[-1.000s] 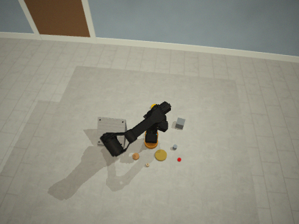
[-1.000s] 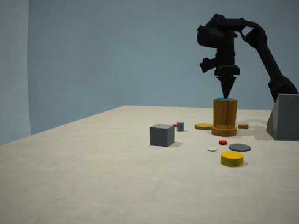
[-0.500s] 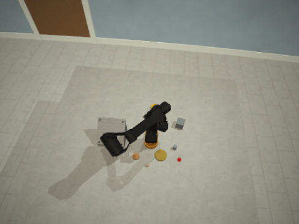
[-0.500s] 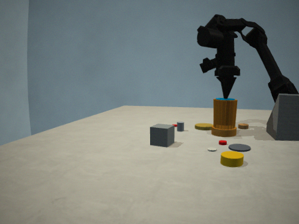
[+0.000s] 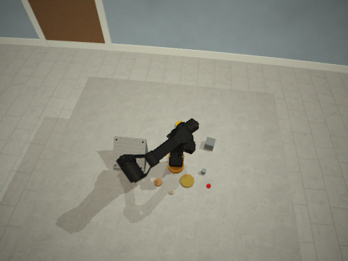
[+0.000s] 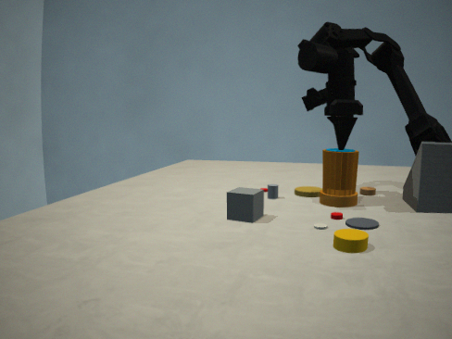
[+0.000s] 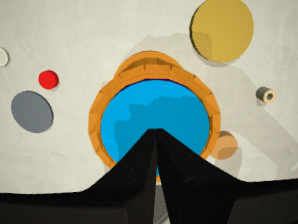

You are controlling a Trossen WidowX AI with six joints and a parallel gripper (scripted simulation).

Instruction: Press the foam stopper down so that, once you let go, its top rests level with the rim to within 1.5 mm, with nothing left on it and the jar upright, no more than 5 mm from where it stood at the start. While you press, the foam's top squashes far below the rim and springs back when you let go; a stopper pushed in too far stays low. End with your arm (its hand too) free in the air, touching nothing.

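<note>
Right now my hand is 50 mm above the blue foam stopper. The rest, counted from my hand: red disc 20 mm ahead, 120 mm to the left, 140 mm below; then brown disc 90 mm behind, 100 mm to the right, 140 mm below; then mustard disc 60 mm ahead, 80 mm to the right, 140 mm below.
</note>
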